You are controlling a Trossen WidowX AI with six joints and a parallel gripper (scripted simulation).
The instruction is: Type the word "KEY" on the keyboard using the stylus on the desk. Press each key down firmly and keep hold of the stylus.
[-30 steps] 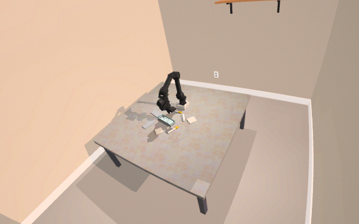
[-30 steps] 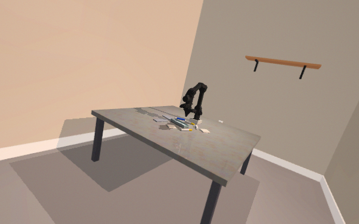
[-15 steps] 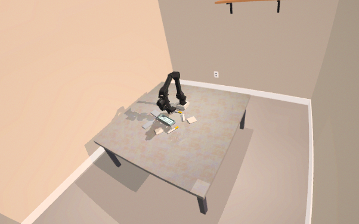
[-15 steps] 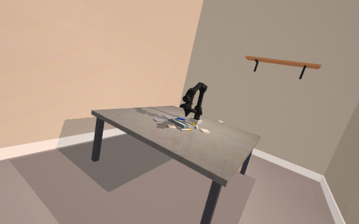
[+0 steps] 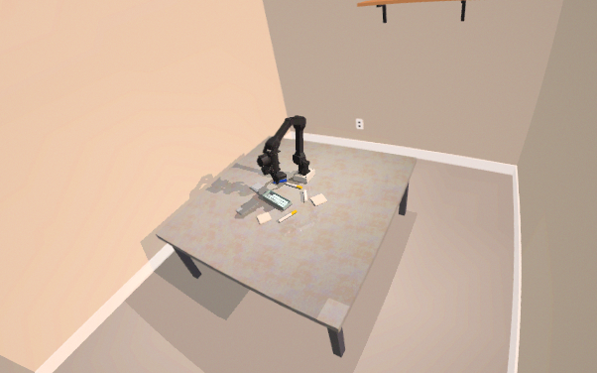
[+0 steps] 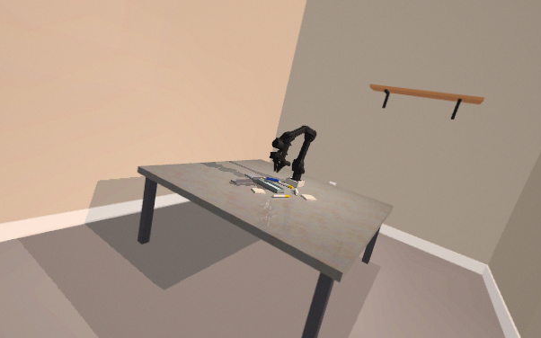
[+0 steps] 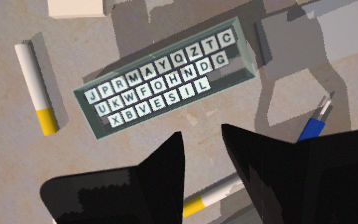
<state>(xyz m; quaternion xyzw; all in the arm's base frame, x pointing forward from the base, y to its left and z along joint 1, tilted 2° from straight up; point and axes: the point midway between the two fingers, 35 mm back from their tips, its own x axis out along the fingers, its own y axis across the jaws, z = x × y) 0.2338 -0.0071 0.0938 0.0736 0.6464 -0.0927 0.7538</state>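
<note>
The blue stylus lies 8 cm behind my gripper tip, 13 cm to the right of it and 10 cm below it. The rest, counted from my gripper tip: white stick (8 cm behind, 15 cm to the left, 9 cm below); then grey tip (6 cm behind, 15 cm to the right, 10 cm below); then keyboard (5 cm ahead, 2 cm to the left, 9 cm below).
</note>
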